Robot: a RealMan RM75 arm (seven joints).
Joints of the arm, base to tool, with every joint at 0 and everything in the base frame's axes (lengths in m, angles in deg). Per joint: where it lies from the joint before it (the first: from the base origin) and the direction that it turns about. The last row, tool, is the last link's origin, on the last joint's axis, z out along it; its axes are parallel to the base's.
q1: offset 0.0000 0.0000 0.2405 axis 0 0 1
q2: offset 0.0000 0.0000 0.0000 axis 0 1 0
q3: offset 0.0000 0.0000 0.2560 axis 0 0 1
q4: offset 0.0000 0.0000 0.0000 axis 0 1 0
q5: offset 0.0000 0.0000 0.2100 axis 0 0 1
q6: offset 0.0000 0.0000 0.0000 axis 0 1 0
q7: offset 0.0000 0.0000 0.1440 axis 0 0 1
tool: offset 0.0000 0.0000 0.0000
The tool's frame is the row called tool.
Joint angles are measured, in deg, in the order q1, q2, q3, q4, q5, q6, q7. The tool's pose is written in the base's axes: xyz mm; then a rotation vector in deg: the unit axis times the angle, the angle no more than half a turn. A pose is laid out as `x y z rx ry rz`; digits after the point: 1 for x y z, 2 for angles.
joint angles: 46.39, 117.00, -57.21, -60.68, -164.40, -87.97, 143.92
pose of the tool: 218.4 405.5 50.4 -133.68 65.26 -31.45
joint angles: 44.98, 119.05, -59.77, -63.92, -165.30, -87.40, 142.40
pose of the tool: 212.3 400.9 40.4 -135.31 60.03 -32.87
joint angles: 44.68, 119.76, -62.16, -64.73, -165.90, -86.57, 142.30
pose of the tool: 207.9 400.4 33.7 -135.87 56.86 -34.43
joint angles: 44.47, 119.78, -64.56, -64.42, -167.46, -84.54, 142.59
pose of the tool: 209.3 403.1 31.0 -134.64 53.75 -36.79
